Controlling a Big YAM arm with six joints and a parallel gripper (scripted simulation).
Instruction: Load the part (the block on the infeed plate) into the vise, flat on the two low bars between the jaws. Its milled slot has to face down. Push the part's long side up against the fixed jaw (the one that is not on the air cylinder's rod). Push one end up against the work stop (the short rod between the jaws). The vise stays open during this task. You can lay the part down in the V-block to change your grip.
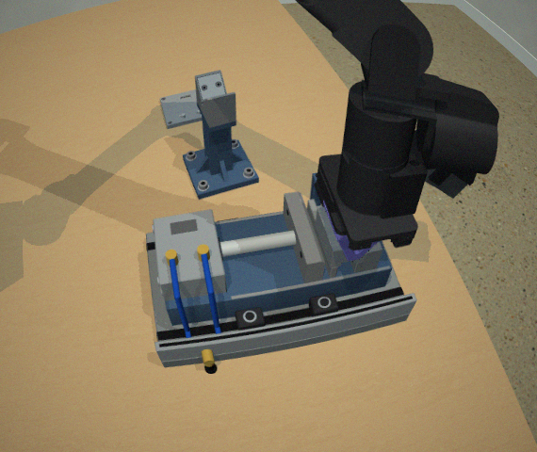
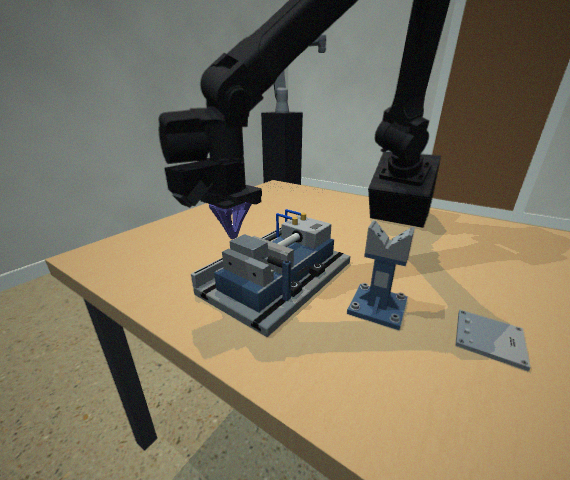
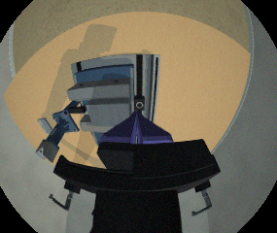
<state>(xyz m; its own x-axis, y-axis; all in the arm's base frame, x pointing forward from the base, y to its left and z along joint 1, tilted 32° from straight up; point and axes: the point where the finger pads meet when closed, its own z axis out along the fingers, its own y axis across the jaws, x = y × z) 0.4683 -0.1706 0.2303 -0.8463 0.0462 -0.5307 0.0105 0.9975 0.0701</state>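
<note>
Right now the grey part is 4 cm to the left of my hand and 3 cm below it. From my hand the other things lie so: fixed jaw: 6 cm to the left, 4 cm below, 3 cm ahead; black work stop: 11 cm to the left, 2 cm below; moving jaw: 6 cm to the left, 4 cm below, 4 cm behind.
</note>
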